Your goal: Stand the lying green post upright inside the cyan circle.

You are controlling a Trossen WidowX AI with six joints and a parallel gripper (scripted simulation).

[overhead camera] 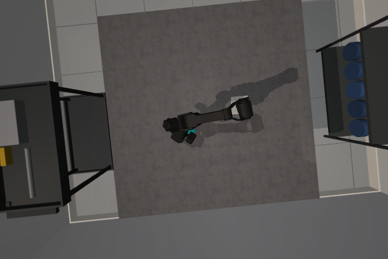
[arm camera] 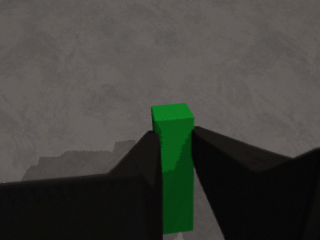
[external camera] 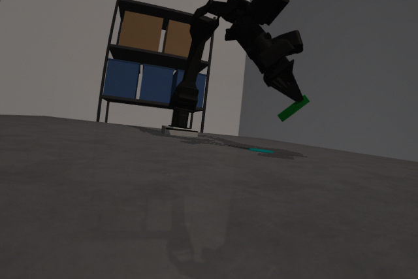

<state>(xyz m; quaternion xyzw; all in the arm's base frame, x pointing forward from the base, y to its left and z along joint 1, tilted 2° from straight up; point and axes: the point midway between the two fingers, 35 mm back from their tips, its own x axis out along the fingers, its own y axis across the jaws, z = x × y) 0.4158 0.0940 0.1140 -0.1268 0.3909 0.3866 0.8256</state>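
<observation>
Now: the cyan circle 8 cm behind my gripper tip, 2 cm to the right of it and 11 cm below it. Round my gripper tip: green post 1 cm behind, 1 cm to the right, 2 cm below.
</observation>
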